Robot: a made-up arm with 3 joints. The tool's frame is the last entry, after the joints.
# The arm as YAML. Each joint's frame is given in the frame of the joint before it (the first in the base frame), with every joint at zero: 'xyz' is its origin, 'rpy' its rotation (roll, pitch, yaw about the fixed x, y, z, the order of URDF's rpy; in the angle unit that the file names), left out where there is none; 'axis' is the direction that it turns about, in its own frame. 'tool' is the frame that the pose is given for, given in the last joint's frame.
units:
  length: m
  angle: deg
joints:
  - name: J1
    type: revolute
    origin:
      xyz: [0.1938, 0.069, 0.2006]
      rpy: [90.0, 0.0, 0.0]
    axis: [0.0, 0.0, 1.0]
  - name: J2
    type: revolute
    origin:
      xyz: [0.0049, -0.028, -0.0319]
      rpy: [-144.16, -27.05, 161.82]
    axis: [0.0, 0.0, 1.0]
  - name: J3
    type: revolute
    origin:
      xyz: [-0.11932, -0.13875, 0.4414]
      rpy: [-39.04, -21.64, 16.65]
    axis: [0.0, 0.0, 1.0]
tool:
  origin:
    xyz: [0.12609, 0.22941, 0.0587]
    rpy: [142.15, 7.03, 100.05]
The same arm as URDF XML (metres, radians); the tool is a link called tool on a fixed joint. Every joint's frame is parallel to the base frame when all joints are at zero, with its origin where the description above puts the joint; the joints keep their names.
<robot name="arm">
<joint name="tool_fixed" type="fixed"><parent link="link3"/><child link="tool"/><origin xyz="-0.0482 0.0587 0.2573" rpy="1.1341 -1.0643 -0.255"/></joint>
<joint name="J3" type="continuous"><parent link="link2"/><child link="link3"/><origin xyz="-0.1343 0.3006 -0.3463"/><axis xyz="0.0001 1 -0.0001"/></joint>
<joint name="J2" type="continuous"><parent link="link1"/><child link="link2"/><origin xyz="0.0049 0.0319 -0.028"/><axis xyz="-0.532897 0.721996 -0.441297"/></joint>
<joint name="J1" type="continuous"><parent link="base_link"/><child link="link1"/><origin xyz="0.1938 0.069 0.2006"/><axis xyz="0 -1 0"/></joint>
<link name="base_link"/>
<link name="link1"/>
<link name="link2"/>
<link name="link3"/>
<link name="tool"/>
</robot>

